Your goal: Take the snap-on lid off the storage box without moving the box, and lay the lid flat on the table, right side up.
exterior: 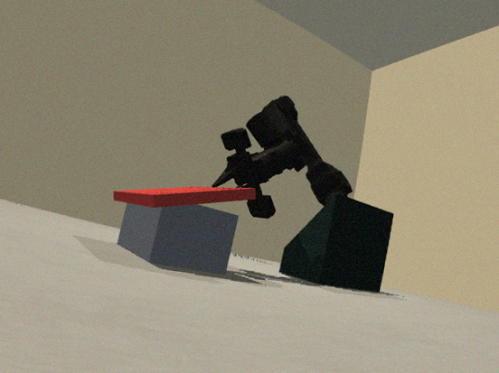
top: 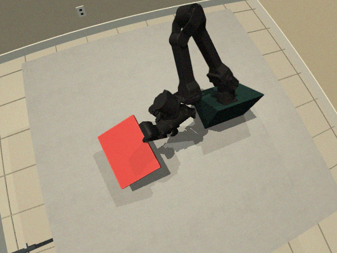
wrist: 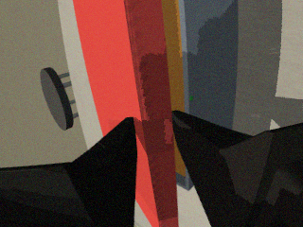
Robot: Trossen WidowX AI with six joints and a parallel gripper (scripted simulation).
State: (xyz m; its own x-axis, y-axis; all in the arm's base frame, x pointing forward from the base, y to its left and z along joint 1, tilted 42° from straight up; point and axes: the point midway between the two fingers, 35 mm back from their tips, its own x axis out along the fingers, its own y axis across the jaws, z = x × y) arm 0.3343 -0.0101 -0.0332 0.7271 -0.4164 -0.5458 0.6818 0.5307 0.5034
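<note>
Now: the red lid 80 mm ahead of my gripper tip, 20 mm below it and 10 mm to the left of it. Round my gripper tip: grey-blue storage box 90 mm below, 70 mm ahead.
</note>
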